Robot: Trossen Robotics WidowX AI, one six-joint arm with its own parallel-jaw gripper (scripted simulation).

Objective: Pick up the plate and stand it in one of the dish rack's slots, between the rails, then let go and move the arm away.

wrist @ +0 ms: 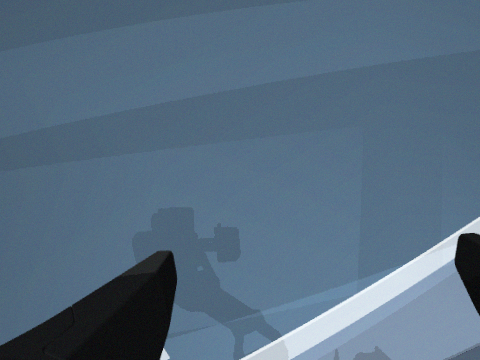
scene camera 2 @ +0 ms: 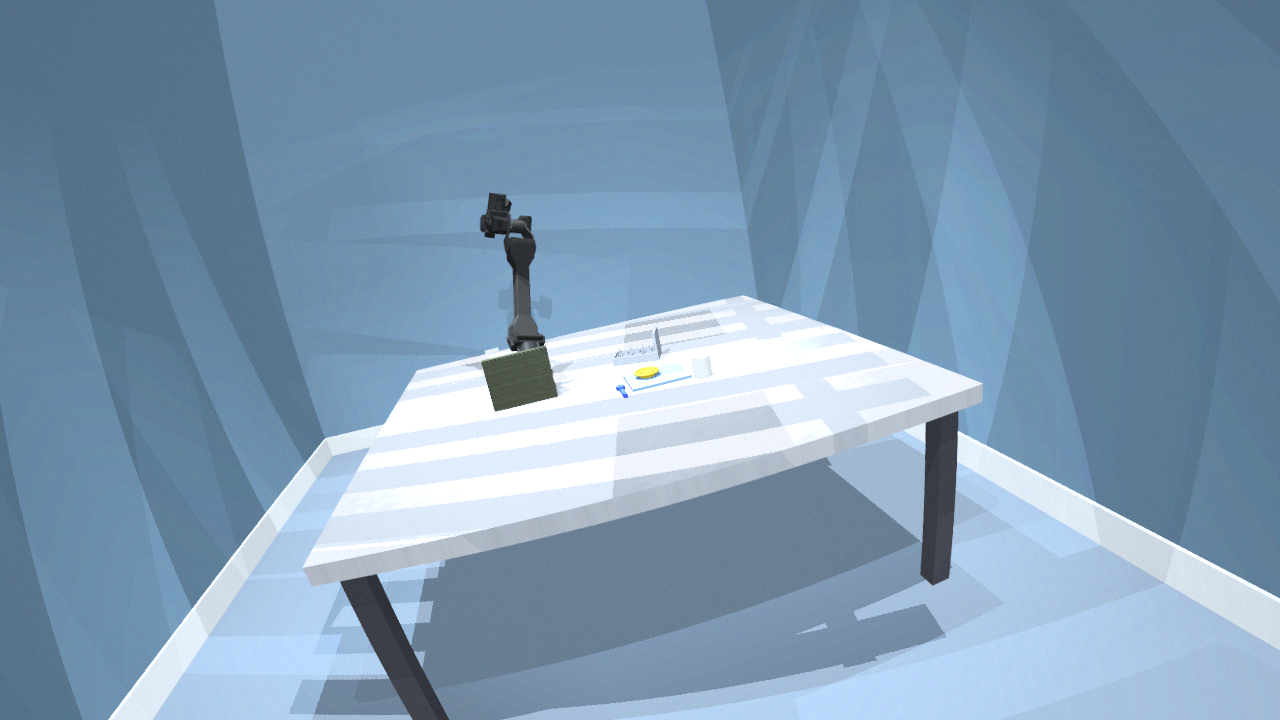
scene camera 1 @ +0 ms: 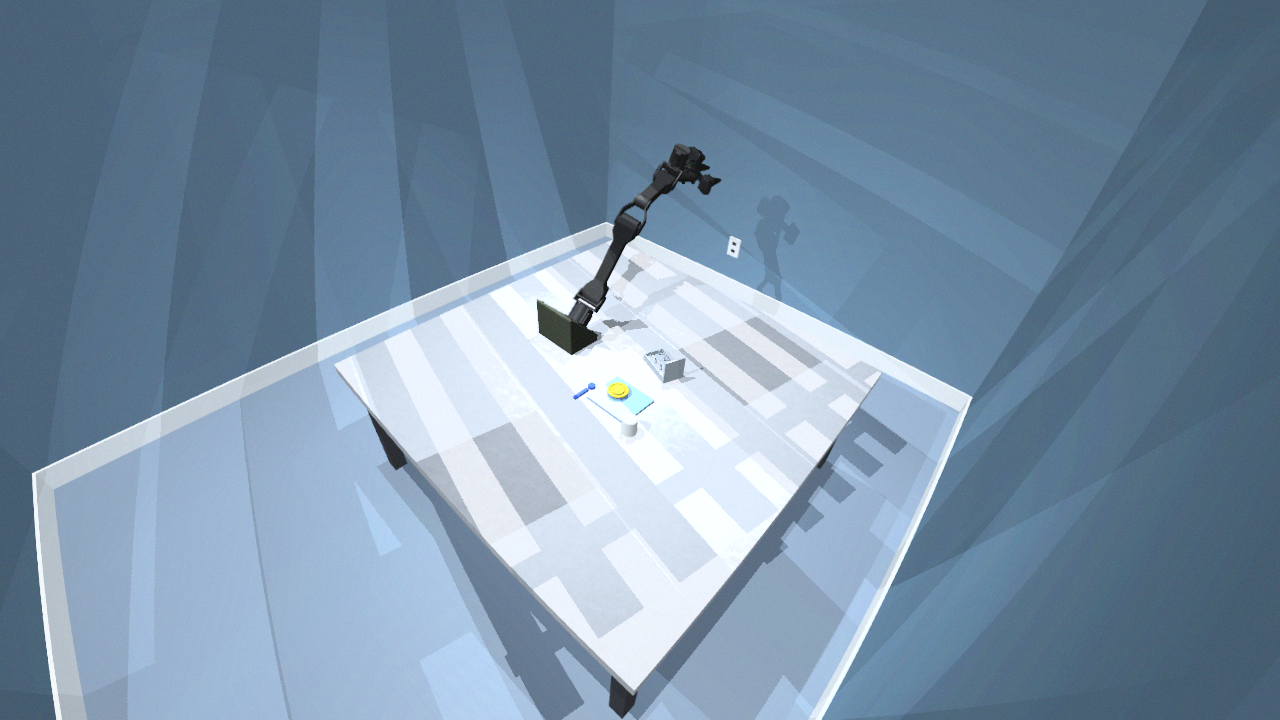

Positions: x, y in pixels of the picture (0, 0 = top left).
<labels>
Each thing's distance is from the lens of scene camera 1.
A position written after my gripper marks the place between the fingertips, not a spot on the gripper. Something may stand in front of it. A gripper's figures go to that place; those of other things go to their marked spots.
my gripper (scene camera 1: 715, 173): 1.89 m
grey dish rack (scene camera 1: 666, 369): 1.47 m
light blue mat (scene camera 1: 635, 401): 1.43 m
</labels>
